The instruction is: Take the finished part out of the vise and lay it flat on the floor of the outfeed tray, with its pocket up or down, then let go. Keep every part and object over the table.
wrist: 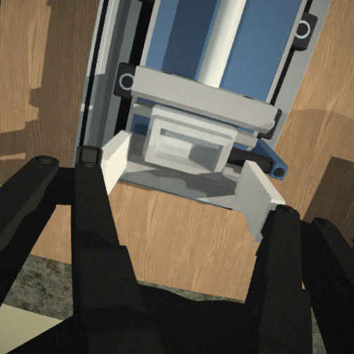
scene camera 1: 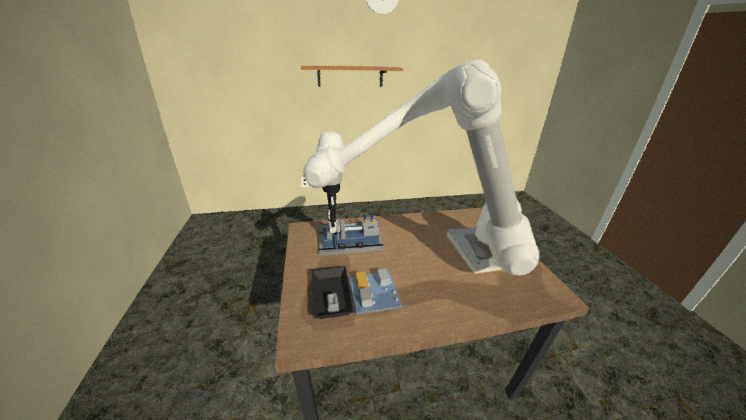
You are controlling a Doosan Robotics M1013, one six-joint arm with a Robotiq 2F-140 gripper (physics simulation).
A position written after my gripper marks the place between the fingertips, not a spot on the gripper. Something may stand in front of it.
Note:
In view: my gripper (wrist: 184, 162) and a vise (wrist: 259, 41).

